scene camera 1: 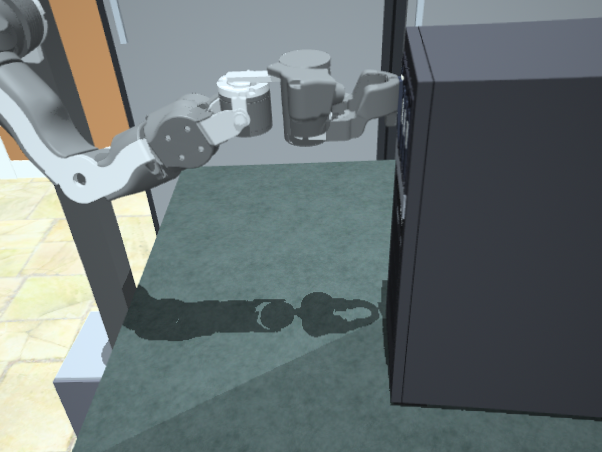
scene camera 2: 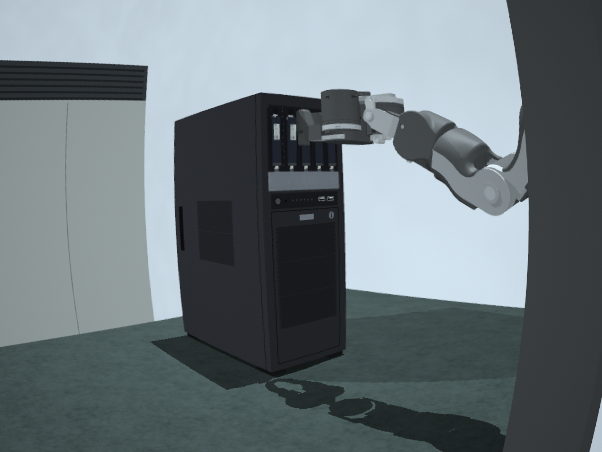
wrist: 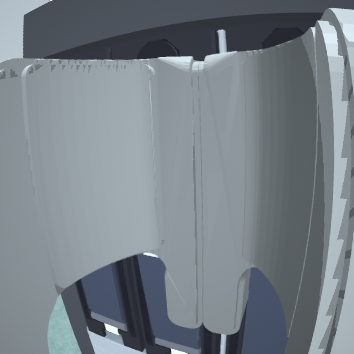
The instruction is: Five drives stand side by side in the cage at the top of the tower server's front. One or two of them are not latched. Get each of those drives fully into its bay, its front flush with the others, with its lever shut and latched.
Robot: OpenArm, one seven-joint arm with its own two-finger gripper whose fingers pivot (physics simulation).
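The tower server (scene camera 1: 505, 225) (scene camera 2: 220, 175) (wrist: 150, 30) stands upright with its five-drive cage at the top. In scene camera 2, the first drive (scene camera 2: 276, 150) and second drive (scene camera 2: 292, 150) from the left have upright levers with white labels. The third drive (scene camera 2: 305, 157), fourth drive (scene camera 2: 319, 155) and fifth drive (scene camera 2: 332, 155) are partly hidden by the gripper. My gripper (scene camera 1: 394, 100) (scene camera 2: 304, 131) (wrist: 217, 198) is shut and empty, its fingertips at the cage front near the second and third drives. Whether the second drive's lever is latched cannot be told.
A light grey panel (scene camera 2: 303, 181) lies below the cage, above the port strip and the vented lower door (scene camera 2: 306, 275). The server stands on the green table (scene camera 1: 280, 225) (scene camera 2: 100, 400). A dark post (scene camera 2: 560, 225) stands at the right of scene camera 2.
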